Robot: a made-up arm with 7 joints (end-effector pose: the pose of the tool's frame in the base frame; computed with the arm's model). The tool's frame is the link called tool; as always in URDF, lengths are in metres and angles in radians. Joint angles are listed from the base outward.
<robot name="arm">
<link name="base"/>
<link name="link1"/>
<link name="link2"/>
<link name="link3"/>
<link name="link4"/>
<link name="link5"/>
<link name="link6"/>
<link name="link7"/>
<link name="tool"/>
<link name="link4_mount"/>
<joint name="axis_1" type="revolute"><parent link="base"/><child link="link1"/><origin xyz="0.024 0.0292 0.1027" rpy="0 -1.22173 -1.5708"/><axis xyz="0 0 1"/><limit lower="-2.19" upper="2.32"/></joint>
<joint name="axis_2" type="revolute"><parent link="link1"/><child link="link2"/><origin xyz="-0.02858 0.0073 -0.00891" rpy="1.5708 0 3.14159"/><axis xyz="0 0 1"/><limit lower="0.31" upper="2.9"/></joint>
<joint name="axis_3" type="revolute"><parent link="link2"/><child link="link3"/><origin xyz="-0.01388 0.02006 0.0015" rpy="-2.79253 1.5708 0"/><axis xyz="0 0 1"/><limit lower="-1.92" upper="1.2"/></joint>
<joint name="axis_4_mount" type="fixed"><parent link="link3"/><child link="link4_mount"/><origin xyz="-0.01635 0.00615 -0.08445"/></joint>
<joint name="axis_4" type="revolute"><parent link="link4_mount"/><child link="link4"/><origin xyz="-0.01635 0.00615 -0.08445" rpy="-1.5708 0 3.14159"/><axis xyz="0 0 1"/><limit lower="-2.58" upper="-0.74"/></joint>
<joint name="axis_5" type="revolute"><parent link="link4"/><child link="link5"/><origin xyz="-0.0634 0.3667 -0.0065" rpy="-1.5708 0 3.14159"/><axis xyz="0 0 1"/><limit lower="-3.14" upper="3.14"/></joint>
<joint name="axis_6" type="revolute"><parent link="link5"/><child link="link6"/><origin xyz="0.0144 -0.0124 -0.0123" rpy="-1.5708 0 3.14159"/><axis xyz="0 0 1"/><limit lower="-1.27" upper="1.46"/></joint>
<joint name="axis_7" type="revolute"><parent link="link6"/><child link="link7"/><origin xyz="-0.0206 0.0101 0.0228" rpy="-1.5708 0 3.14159"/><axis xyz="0 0 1"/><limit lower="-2.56" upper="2.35"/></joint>
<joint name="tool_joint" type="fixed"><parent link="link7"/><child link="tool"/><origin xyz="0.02 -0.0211 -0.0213" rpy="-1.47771 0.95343 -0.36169"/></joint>
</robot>
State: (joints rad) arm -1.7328 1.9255 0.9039 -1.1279 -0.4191 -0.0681 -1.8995
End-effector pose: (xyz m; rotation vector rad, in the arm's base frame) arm -0.3123 0.3080 0.3868 0.2611 -2.6822 -1.0128
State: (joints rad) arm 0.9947 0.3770 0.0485 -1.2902 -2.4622 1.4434 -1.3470
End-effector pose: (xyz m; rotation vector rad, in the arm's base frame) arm 0.0180 0.1931 -0.3611 0.5223 -0.1208 0.0427
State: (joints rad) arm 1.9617 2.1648 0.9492 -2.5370 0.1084 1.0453 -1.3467
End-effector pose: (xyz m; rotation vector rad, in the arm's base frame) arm 0.1888 -0.0594 -0.2121 -1.0283 0.5137 0.2330
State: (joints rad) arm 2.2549 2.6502 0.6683 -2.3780 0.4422 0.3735 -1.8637
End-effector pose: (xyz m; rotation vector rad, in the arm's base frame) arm -0.0755 -0.0938 -0.2753 -1.2869 1.7435 0.0443
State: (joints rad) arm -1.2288 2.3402 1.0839 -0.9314 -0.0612 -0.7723 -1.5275
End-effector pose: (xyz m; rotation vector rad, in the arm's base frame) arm -0.3449 0.1777 0.4408 0.7219 -1.6195 -1.9110
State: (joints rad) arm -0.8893 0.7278 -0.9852 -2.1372 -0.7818 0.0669 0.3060
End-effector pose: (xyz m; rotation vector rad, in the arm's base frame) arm 0.3081 -0.2912 0.1363 -2.7318 1.0158 -0.7540
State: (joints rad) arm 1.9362 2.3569 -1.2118 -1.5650 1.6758 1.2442 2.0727
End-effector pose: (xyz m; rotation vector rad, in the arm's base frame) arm -0.2668 0.3469 0.2469 0.3291 -1.9056 -1.0260
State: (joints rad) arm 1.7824 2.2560 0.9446 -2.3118 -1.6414 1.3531 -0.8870
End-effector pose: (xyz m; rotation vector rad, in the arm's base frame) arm 0.1809 -0.0862 -0.1554 -0.6410 -0.4842 -1.3523
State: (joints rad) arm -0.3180 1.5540 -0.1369 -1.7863 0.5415 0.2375 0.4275
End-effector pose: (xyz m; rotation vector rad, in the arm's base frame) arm 0.5067 0.1840 0.1488 2.5798 0.6144 -0.2702
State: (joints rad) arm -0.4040 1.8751 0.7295 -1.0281 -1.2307 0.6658 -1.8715
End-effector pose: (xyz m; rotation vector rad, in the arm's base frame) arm 0.1773 0.2837 0.5328 0.6927 -1.4927 0.4057
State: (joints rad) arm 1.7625 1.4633 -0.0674 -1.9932 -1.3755 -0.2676 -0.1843
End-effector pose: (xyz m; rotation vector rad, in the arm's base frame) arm -0.0646 0.1634 -0.2965 -1.5468 0.9743 0.9690
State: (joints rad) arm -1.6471 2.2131 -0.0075 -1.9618 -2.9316 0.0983 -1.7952
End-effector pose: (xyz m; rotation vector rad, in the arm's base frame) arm 0.0623 -0.0884 0.5284 2.4946 -0.7475 1.2539
